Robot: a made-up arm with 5 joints.
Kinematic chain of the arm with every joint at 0, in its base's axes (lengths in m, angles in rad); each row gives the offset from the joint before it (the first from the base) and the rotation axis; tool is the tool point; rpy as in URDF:
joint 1: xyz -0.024 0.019 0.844 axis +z
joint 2: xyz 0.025 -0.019 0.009 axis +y
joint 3: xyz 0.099 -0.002 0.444 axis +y
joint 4: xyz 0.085 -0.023 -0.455 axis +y
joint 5: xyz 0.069 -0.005 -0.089 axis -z
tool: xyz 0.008 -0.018 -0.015 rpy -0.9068 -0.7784 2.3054
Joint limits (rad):
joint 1: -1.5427..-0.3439
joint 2: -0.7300..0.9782
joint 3: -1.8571..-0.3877
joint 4: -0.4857..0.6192
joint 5: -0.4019..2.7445
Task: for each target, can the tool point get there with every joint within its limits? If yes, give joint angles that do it. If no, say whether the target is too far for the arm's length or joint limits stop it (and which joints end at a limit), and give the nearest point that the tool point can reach.
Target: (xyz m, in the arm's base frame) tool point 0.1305 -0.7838 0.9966
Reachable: yes | joints -1.2968 0.3908 -1.2607 -0.0900 0.2718
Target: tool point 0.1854 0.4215 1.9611
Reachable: no: too far | nearest point -0.0894 0.1233 1.7909 | short by 0.440 m
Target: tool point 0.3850 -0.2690 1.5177
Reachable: yes | joints -0.5308 -0.3605 -1.4081 0.2856 2.3905
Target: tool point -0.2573 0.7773 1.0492
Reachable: no: joint limits stop it (at a limit: joint 1, joint 2, joint 3, joint 4, joint 5) | nearest point -0.0894 0.1233 1.7909 | short by 1.003 m
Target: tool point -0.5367 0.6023 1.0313
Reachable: no: joint limits stop it (at a limit: joint 2, joint 3, joint 4, joint 5) | nearest point -0.1053 0.1115 1.7909 | short by 1.002 m
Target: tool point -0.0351 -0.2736 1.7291
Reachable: yes | joints -1.3723 -0.5053 -1.7090 0.2971 0.5036
